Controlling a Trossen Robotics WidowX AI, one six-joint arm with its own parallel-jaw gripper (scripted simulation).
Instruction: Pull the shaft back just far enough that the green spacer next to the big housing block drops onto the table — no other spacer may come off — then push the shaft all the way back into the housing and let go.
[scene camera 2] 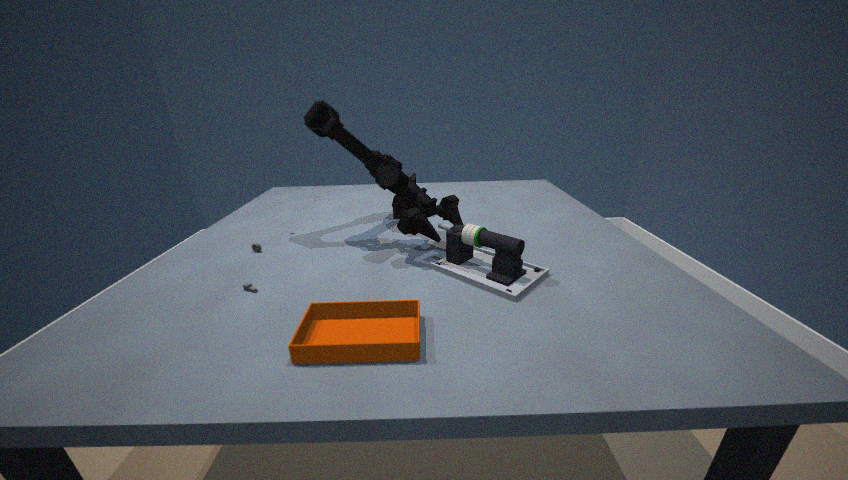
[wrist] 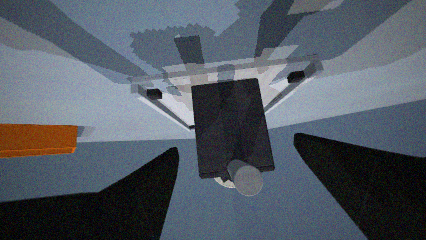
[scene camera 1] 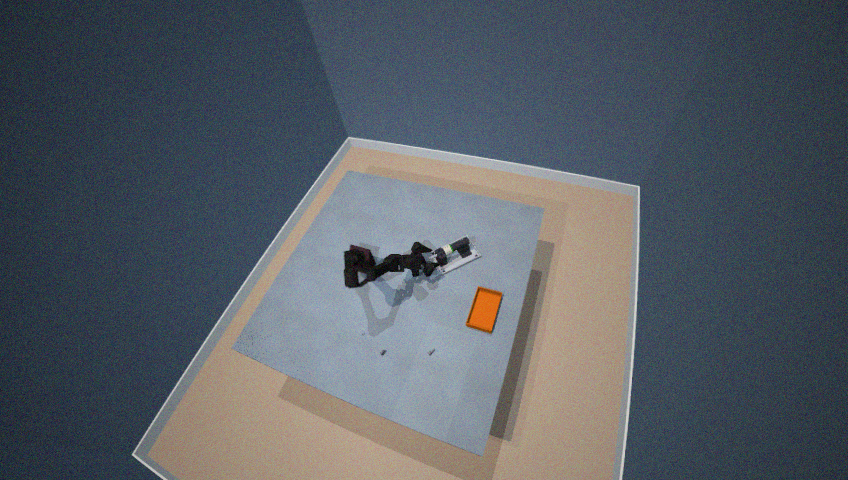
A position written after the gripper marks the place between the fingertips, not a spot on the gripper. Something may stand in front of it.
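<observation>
Grey shaft [wrist: 248, 180]. Dark housing block [scene camera 2: 503, 272], [wrist: 226, 106] and [scene camera 1: 465, 251]. Gripper [scene camera 2: 452, 235], [wrist: 235, 145]: open, holding nothing.
</observation>
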